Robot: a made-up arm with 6 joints. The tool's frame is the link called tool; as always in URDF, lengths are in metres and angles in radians. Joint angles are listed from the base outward. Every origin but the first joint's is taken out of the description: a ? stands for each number. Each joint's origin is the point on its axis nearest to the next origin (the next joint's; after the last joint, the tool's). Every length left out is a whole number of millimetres.
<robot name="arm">
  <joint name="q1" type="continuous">
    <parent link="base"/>
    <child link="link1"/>
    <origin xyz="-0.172 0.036 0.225" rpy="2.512 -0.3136 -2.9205"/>
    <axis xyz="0 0 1"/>
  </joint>
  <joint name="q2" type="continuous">
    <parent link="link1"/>
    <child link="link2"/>
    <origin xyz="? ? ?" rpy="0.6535 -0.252 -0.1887"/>
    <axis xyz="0 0 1"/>
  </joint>
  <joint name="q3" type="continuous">
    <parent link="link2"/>
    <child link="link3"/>
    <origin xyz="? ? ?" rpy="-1.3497 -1.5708 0"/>
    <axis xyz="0 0 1"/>
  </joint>
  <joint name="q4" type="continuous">
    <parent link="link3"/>
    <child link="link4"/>
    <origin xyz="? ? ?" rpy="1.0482 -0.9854 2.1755"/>
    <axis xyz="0 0 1"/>
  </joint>
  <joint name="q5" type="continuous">
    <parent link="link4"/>
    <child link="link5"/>
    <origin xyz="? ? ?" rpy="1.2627 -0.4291 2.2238"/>
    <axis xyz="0 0 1"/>
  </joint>
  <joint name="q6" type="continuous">
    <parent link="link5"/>
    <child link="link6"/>
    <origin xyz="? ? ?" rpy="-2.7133 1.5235 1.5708"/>
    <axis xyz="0 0 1"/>
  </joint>
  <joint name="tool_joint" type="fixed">
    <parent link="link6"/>
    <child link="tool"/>
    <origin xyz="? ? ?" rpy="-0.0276 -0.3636 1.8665"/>
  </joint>
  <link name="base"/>
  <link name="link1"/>
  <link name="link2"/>
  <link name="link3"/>
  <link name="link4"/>
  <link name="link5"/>
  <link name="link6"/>
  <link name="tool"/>
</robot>
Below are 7 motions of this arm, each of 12 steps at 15 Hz.
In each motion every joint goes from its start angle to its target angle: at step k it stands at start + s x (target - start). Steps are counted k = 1, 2, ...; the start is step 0. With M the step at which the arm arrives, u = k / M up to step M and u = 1 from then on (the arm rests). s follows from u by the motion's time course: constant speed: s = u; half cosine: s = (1 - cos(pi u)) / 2; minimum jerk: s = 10 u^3 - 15 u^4 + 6 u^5.
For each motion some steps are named. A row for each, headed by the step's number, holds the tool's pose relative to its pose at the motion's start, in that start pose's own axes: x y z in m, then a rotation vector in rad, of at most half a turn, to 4 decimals.
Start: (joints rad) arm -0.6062 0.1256 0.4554 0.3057 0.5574 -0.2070
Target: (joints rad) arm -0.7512 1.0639 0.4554 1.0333 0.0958 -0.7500
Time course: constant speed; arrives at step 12
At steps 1, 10, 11, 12:
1: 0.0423 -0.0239 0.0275 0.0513 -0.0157 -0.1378
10: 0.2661 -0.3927 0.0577 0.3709 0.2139 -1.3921
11: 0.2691 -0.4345 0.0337 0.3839 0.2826 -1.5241
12: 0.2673 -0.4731 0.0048 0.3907 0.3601 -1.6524

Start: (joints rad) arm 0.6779 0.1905 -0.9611 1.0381 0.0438 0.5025
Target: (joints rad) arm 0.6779 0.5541 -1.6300 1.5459 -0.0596 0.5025
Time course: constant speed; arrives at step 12
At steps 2, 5, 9, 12:
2: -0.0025 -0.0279 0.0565 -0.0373 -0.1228 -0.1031
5: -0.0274 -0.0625 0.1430 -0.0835 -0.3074 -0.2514
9: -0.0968 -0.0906 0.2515 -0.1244 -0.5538 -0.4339
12: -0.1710 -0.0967 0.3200 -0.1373 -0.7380 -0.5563

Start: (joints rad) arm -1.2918 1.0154 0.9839 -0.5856 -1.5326 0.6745
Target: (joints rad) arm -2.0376 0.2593 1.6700 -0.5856 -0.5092 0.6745
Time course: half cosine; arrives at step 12
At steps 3, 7, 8, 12:
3: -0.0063 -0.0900 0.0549 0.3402 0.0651 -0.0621
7: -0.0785 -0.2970 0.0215 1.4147 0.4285 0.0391
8: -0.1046 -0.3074 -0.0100 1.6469 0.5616 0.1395
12: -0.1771 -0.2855 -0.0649 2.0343 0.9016 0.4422

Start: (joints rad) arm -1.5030 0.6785 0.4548 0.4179 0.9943 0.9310
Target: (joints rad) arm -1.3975 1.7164 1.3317 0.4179 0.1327 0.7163
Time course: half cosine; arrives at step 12
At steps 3, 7, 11, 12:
3: 0.0026 -0.0290 -0.0004 0.0510 -0.1078 -0.0910
7: 0.0303 -0.0786 -0.0240 0.2642 -0.3983 -0.3626
11: 0.0789 -0.0661 -0.0197 0.4556 -0.5681 -0.5087
12: 0.0816 -0.0646 -0.0182 0.4654 -0.5758 -0.5143

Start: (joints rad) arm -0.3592 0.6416 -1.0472 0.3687 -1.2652 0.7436
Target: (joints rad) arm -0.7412 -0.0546 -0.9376 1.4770 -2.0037 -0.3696
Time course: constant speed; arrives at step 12
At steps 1, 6, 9, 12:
1: -0.0126 -0.0157 -0.0205 -0.0778 0.0182 -0.1484
6: -0.0888 -0.0647 -0.1553 -0.4292 0.1484 -0.7963
9: -0.1428 -0.0571 -0.2485 -0.6143 0.2380 -1.0976
12: -0.1924 -0.0123 -0.3357 -0.7775 0.3123 -1.3347

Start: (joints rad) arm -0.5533 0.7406 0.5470 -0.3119 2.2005 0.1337
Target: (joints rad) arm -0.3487 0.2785 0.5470 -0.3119 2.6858 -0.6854
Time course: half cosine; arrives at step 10
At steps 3, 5, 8, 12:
3: 0.0614 -0.0405 -0.0442 -0.0424 0.1194 -0.2349
5: 0.1397 -0.1128 -0.1217 -0.1229 0.3051 -0.5567
8: 0.2150 -0.2349 -0.2552 -0.2751 0.5917 -0.9648
12: 0.2253 -0.2662 -0.2906 -0.3186 0.6646 -1.0536

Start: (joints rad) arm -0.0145 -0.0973 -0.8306 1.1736 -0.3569 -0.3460
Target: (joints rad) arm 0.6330 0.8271 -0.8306 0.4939 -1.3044 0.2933
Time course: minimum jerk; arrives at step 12
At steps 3, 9, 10, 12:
3: -0.0662 0.0141 0.0384 -0.0478 -0.1866 0.0520
9: -0.5309 0.1435 -0.2081 -0.8842 -1.2870 0.9559
10: -0.5473 0.1327 -0.2573 -0.9868 -1.3374 1.0658
12: -0.5538 0.1250 -0.2830 -1.0418 -1.3600 1.1246

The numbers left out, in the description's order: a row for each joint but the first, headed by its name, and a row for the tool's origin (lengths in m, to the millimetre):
q2: 0.061 -0.202 0
q3: 0.348 0.063 0
q4: 0.155 -0.006 0
q5: 0.288 0.331 0
q6: 0.015 -0.324 0
tool: -0.055 -0.107 0

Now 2 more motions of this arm.
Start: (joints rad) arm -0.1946 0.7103 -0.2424 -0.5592 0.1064 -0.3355
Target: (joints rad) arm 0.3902 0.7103 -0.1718 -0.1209 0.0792 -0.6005
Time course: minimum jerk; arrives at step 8
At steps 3, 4, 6, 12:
3: 0.1203 -0.0031 -0.0848 -0.1778 0.1093 -0.2555
4: 0.2052 -0.0336 -0.1612 -0.3338 0.1861 -0.4634
6: 0.3139 -0.1437 -0.2917 -0.6311 0.2928 -0.8267
12: 0.3324 -0.1824 -0.3214 -0.7131 0.3144 -0.9205

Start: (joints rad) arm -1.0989 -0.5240 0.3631 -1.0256 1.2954 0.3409
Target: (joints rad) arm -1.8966 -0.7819 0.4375 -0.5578 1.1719 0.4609
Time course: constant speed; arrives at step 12
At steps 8, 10, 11, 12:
8: -0.1044 -0.2767 -0.2006 -0.3231 0.1887 -0.0055
10: -0.1314 -0.3580 -0.2173 -0.4103 0.2324 -0.0175
11: -0.1446 -0.3990 -0.2203 -0.4552 0.2533 -0.0248
12: -0.1574 -0.4399 -0.2196 -0.5010 0.2733 -0.0329

